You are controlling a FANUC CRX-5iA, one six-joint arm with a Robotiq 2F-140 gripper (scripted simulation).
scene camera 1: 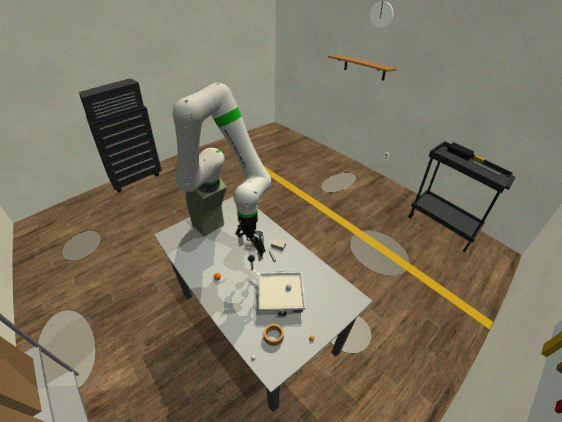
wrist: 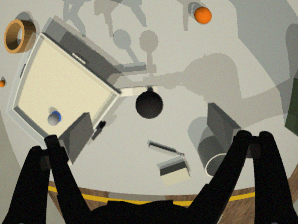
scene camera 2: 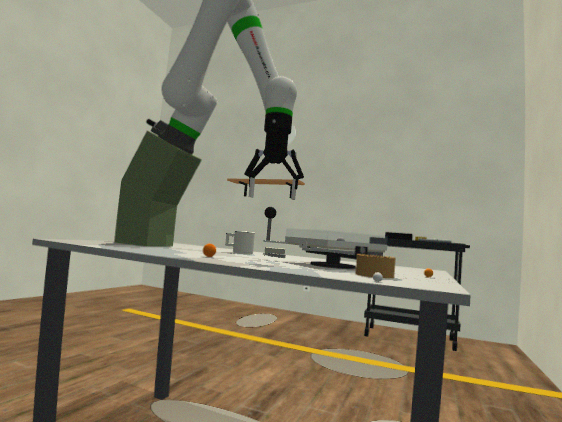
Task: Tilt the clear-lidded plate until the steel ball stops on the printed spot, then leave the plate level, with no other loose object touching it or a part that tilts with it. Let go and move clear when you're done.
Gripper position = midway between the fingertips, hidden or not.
Observation:
In view: the gripper (scene camera 2: 271, 198) and a clear-lidded plate (scene camera 2: 377, 244).
The gripper shows as well in the wrist view (wrist: 148, 118). The clear-lidded plate shows as well in scene camera 1 (scene camera 1: 282, 289) and in the wrist view (wrist: 53, 87).

